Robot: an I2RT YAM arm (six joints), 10 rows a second.
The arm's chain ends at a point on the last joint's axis. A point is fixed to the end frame.
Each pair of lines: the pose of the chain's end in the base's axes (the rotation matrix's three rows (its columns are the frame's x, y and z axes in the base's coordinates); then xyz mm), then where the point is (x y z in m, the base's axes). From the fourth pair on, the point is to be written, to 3 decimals.
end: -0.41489 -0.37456 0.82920; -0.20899 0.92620 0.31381; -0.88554 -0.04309 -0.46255; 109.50 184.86 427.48
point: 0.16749 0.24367 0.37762
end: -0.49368 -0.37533 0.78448; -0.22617 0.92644 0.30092; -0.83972 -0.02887 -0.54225; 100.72 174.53 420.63
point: 0.15406 0.23206 0.36449
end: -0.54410 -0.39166 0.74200; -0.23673 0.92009 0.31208; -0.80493 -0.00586 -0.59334; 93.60 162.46 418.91
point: 0.14217 0.22069 0.35926
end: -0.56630 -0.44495 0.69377; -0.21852 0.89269 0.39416; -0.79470 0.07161 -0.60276; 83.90 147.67 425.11
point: 0.126 0.212 0.367
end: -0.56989 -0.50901 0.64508; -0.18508 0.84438 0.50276; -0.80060 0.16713 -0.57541; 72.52 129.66 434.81
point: 0.108 0.203 0.383
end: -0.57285 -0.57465 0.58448; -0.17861 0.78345 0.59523; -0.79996 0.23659 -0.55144; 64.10 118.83 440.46
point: 0.092 0.198 0.393
